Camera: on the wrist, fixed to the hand. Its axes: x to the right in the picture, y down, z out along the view.
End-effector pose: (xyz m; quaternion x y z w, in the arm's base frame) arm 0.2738 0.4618 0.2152 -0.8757 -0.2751 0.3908 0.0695
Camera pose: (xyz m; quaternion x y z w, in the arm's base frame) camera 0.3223 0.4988 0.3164 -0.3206 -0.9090 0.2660 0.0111
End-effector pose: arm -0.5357 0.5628 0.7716 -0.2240 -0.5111 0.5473 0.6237
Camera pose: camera -0.4181 0.5621 0.7607 0.1203 -0.7461 -0.1978 0.6243
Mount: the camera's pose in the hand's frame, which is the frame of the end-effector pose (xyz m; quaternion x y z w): -0.0192 -0.0444 -0.1078 -0.2946 -0.1678 -0.6937 0.6355
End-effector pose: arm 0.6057 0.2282 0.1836 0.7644 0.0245 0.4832 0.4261
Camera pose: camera 0.5302 0.3155 0.1582 0.4243 0.3320 -0.1096 0.8353
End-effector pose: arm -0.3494 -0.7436 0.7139 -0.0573 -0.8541 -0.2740 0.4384
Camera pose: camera -0.2754 -0.8342 0.7305 -0.3809 0.5754 0.7202 0.0717
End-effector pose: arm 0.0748 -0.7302 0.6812 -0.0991 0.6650 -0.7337 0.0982
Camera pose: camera 0.0630 -0.6175 0.7148 0.6763 -0.5535 0.3218 0.3642
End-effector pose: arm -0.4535 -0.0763 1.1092 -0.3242 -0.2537 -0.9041 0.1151
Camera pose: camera -0.5123 -0.0954 1.0085 0.2156 0.1391 0.6747 0.6921
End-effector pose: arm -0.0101 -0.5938 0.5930 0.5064 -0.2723 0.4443 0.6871
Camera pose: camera 0.0123 -0.5032 0.5205 0.3828 -0.0679 -0.3595 0.8483
